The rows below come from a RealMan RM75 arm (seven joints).
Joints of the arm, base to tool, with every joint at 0 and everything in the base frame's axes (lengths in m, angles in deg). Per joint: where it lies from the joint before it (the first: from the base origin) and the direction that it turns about. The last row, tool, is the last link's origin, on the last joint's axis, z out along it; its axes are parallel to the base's.
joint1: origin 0 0 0.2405 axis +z
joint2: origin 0 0 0 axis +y
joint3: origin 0 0 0.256 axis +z
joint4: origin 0 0 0 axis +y
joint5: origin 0 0 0.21 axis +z
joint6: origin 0 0 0 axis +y
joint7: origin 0 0 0.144 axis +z
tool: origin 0 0 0
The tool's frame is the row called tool.
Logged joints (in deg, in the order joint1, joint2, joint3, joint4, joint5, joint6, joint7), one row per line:
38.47, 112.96, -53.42, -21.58, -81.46, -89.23, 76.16
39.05, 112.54, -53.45, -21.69, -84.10, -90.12, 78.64
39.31, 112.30, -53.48, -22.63, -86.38, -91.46, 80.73
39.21, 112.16, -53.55, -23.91, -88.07, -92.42, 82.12
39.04, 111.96, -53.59, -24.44, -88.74, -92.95, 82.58
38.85, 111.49, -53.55, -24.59, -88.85, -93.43, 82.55
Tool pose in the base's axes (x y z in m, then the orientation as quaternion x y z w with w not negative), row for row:
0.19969, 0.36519, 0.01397, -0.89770, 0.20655, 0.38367, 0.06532
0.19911, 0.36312, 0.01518, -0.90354, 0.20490, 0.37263, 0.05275
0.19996, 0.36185, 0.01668, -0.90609, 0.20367, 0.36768, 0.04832
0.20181, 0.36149, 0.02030, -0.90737, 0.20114, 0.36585, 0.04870
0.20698, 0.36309, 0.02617, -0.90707, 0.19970, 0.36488, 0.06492
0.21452, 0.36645, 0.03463, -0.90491, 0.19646, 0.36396, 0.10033
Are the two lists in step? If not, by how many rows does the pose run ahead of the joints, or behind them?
The pose runs 2 rows ahead of the joints: the pose in row i belongs to the joints in row i + 2.
